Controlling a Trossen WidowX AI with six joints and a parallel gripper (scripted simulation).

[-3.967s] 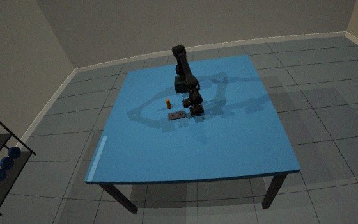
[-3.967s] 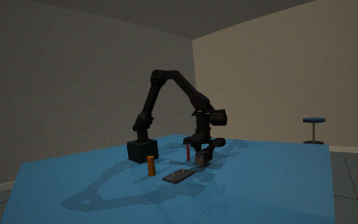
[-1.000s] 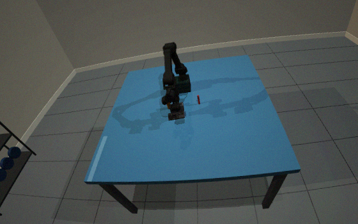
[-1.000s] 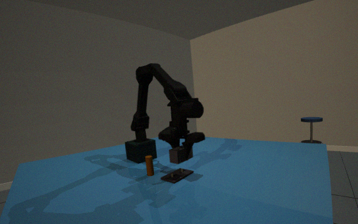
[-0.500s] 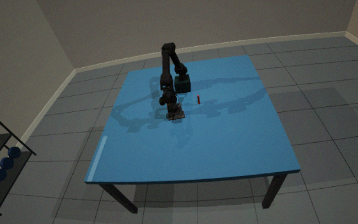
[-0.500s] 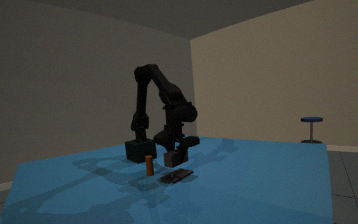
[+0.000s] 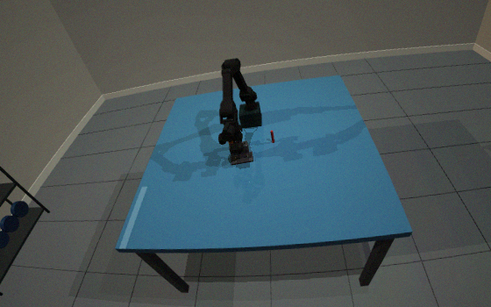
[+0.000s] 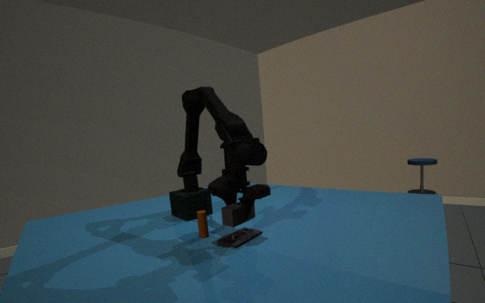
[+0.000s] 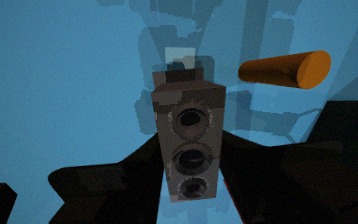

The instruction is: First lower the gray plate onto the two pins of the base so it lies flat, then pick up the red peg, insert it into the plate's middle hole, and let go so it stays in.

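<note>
The dark flat base is 5 cm below my gripper tip. From my gripper tip the other things lie so: red peg: 17 cm to the left, 12 cm behind, 2 cm below; gray plate: 3 cm above; orange cylinder: 10 cm behind, 7 cm to the right, 2 cm below.
</note>
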